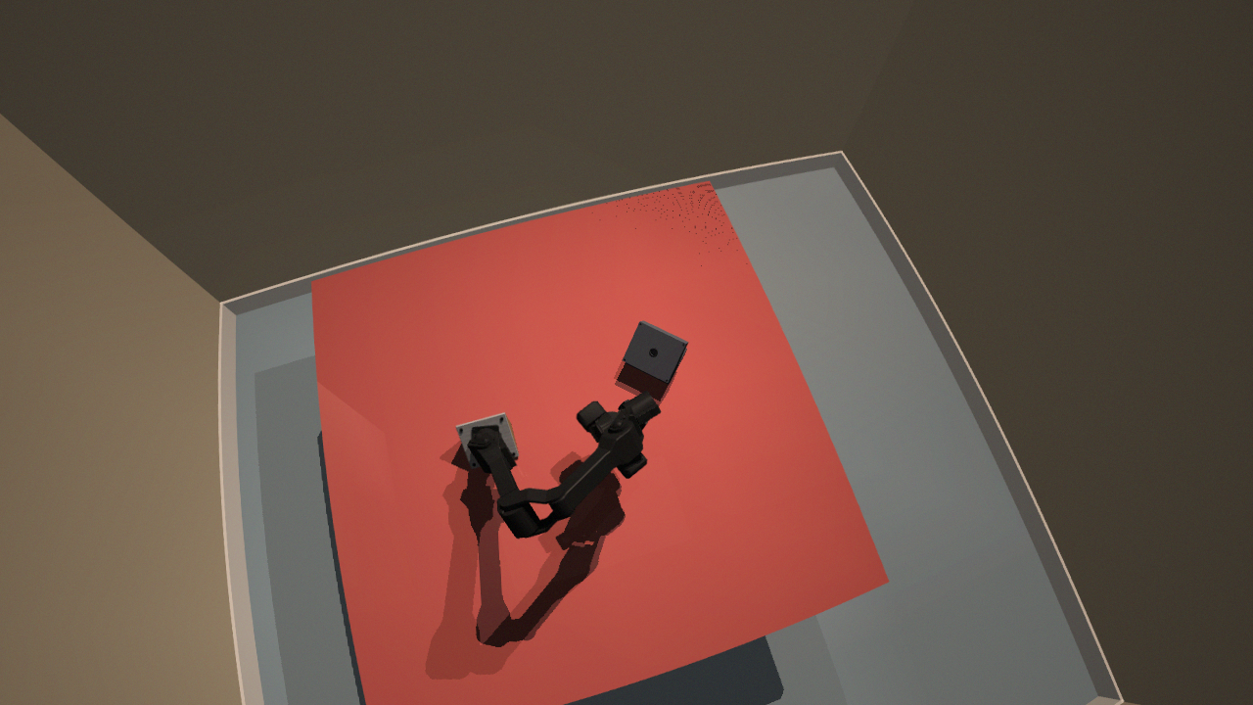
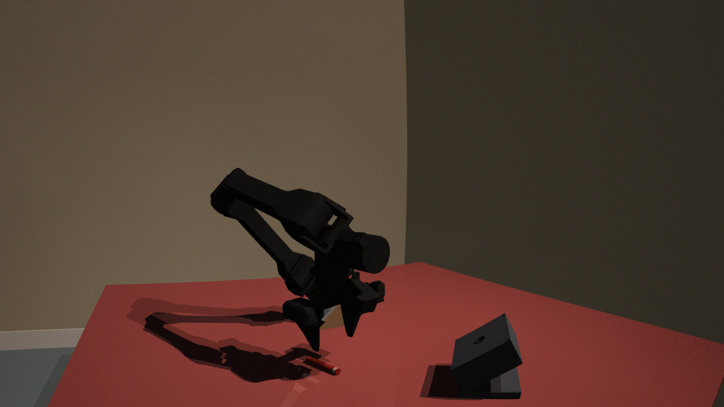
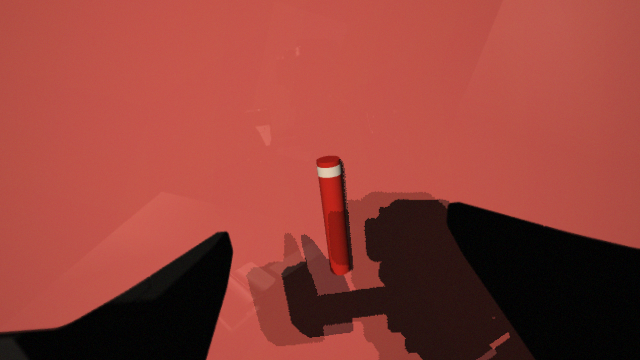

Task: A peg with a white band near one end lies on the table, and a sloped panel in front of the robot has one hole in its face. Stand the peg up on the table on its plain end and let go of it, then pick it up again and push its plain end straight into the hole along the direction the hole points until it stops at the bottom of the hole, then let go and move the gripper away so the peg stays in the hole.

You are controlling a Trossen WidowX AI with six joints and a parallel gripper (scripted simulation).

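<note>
Now: gripper tip 10 mm past the red peg, 10 mm to the left of it and 60 mm above it. Round my gripper tip: dark sloped panel: 150 mm ahead, 230 mm to the left.
</note>
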